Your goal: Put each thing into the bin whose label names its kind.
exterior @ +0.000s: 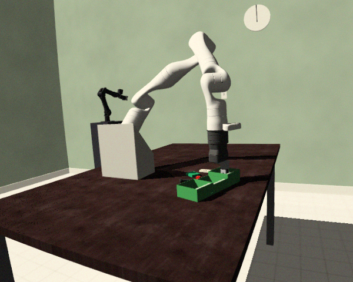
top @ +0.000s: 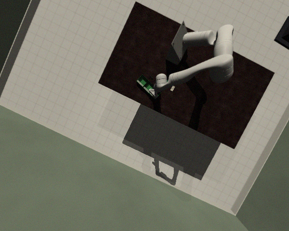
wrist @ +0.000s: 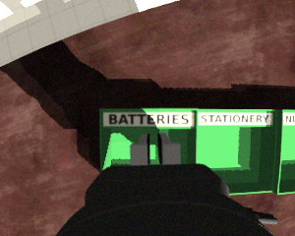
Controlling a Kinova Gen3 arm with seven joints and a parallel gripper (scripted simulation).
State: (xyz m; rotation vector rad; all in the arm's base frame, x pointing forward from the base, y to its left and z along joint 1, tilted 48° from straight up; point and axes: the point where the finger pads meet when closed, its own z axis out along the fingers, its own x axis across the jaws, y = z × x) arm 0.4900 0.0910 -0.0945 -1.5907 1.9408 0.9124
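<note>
My gripper is now 11 cm past the red die and 3 cm above it. From my hand the other things lie so: white dotted tile 13 cm behind, 13 cm to the left, 3 cm below; then teal block 16 cm behind, 6 cm to the left, 3 cm below; then three-compartment green bin row 3 cm behind, 7 cm to the right, 1 cm below.
</note>
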